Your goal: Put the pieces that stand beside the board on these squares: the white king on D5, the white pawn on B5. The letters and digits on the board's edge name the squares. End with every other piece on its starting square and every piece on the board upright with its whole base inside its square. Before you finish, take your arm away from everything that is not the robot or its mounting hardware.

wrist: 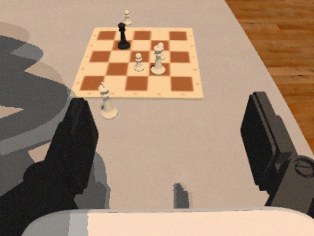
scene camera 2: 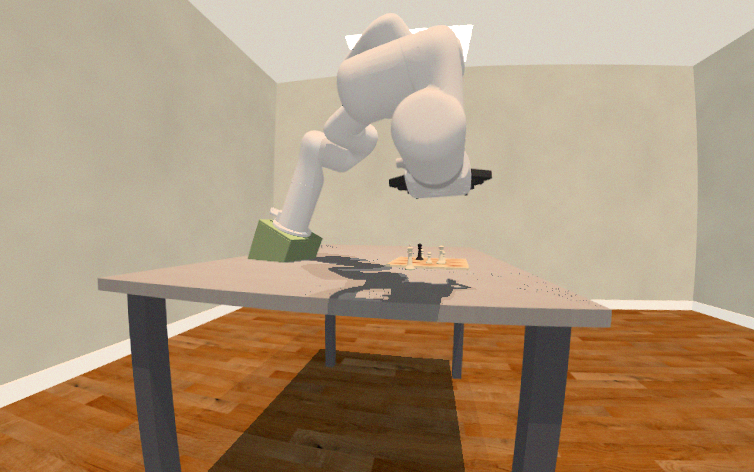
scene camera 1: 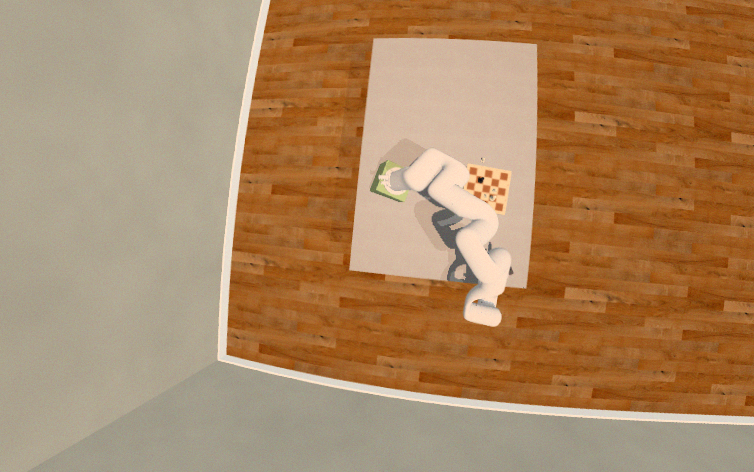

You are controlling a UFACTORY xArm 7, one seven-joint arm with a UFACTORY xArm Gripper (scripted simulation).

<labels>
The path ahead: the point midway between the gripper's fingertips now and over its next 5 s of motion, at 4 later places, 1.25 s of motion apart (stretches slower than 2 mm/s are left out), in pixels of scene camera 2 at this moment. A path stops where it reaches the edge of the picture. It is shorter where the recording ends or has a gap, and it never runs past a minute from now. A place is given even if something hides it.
My gripper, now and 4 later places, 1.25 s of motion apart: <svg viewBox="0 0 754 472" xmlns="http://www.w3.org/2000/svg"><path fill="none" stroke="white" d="M441 189L433 194L423 196L413 198L405 201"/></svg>
</labels>
